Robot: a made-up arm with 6 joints.
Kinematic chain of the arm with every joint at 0, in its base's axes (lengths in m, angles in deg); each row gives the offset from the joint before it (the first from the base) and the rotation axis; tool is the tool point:
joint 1: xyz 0 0 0.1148 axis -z
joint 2: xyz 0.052 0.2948 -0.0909 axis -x
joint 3: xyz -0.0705 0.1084 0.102 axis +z
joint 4: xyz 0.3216 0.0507 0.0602 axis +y
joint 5: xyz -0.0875 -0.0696 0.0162 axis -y
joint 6: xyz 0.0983 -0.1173 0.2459 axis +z
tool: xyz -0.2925 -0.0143 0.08
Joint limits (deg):
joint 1: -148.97..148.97
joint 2: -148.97..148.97
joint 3: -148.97..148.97
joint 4: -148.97..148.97
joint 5: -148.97..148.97
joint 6: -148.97..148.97
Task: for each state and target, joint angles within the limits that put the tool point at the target. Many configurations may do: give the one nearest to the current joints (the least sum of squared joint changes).
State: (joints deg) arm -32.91 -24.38 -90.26 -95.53 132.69 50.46
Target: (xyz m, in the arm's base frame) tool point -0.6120 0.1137 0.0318
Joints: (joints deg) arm 14.34 -4.07 -115.34 -100.20 146.31 45.52
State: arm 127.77 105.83 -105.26 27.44 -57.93 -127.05
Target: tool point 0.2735 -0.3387 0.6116
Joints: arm 139.45 88.94 -92.63 16.11 -36.47 -140.04
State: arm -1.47 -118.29 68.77 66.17 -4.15 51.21
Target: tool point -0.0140 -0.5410 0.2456
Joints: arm 25.37 -121.97 97.32 55.44 1.49 30.99
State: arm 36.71 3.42 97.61 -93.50 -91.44 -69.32
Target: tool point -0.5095 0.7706 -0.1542
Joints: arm -13.24 54.79 111.12 -81.52 -105.13 -79.33
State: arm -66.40 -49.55 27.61 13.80 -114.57 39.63
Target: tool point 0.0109 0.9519 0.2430
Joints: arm -30.39 -6.80 68.79 14.33 -104.80 35.49
